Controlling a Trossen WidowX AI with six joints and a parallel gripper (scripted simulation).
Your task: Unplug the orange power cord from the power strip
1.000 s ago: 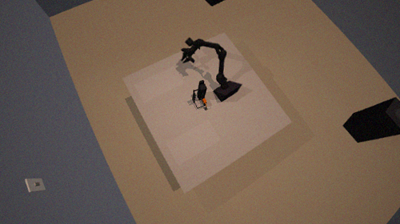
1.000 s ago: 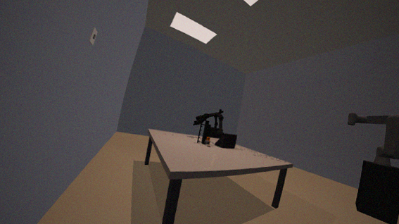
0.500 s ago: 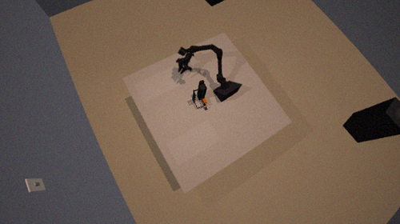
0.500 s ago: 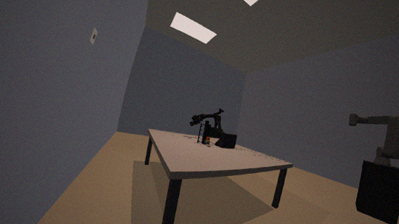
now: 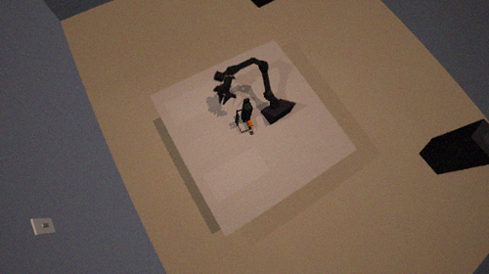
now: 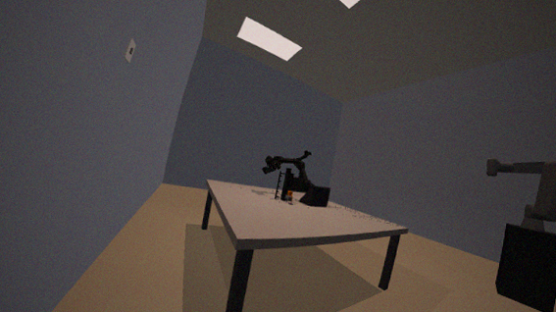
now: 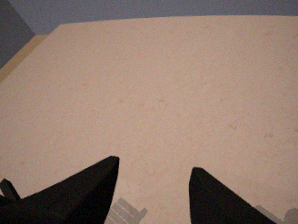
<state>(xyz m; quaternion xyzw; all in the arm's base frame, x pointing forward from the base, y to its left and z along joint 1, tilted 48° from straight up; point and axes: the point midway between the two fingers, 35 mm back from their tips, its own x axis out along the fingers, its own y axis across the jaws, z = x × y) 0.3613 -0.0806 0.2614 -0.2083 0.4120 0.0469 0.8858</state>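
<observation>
My gripper tip is 200 mm to the right of the orange plug, 120 mm past it and 120 mm above it.
</observation>
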